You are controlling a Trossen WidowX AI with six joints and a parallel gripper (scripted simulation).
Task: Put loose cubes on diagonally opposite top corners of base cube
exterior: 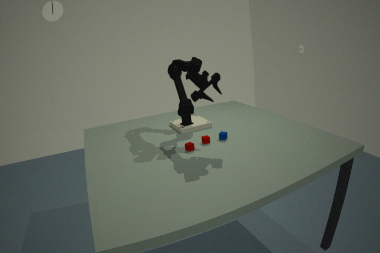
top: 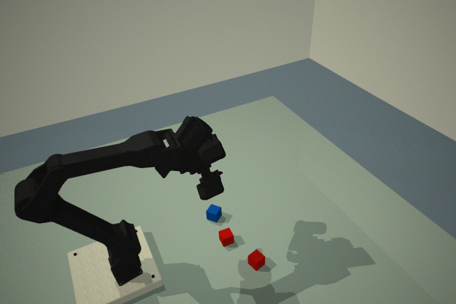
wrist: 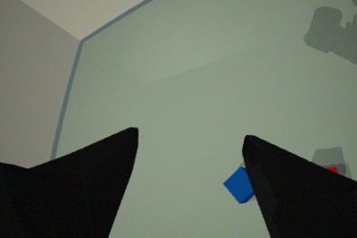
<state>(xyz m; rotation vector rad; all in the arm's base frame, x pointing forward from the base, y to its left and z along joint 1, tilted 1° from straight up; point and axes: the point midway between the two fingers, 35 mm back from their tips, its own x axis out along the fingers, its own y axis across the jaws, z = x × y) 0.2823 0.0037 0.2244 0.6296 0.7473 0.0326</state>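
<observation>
Right now my gripper tip is 1 cm past the blue base cube, 3 cm to the right of it and 21 cm above it.
</observation>
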